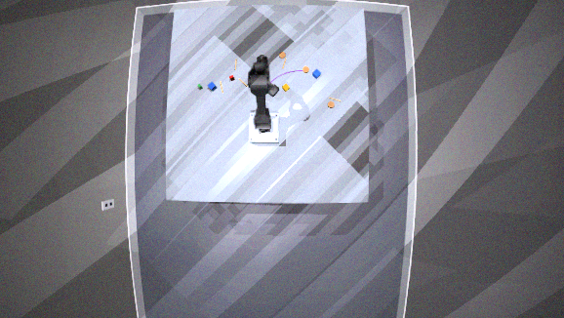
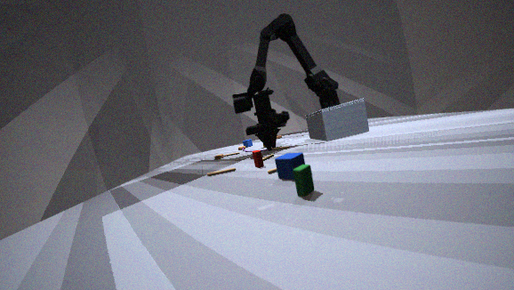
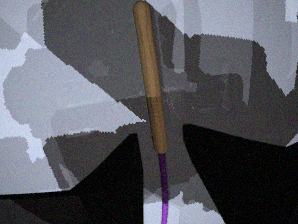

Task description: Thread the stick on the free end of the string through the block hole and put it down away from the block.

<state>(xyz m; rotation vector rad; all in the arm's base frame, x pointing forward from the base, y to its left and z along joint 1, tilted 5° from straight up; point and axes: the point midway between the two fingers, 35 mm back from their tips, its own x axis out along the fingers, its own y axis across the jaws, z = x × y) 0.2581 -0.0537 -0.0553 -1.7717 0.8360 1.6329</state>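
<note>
Right now the yellow wooden block is 120 mm to the right of my gripper tip, 30 mm behind it and 10 mm above it. Round my gripper tip: thin wooden stick: 10 mm to the left, 10 mm behind; then round orange button: 270 mm to the right, 70 mm ahead, 10 mm above; then red block: 190 mm to the left, 100 mm ahead, 20 mm above.
</note>
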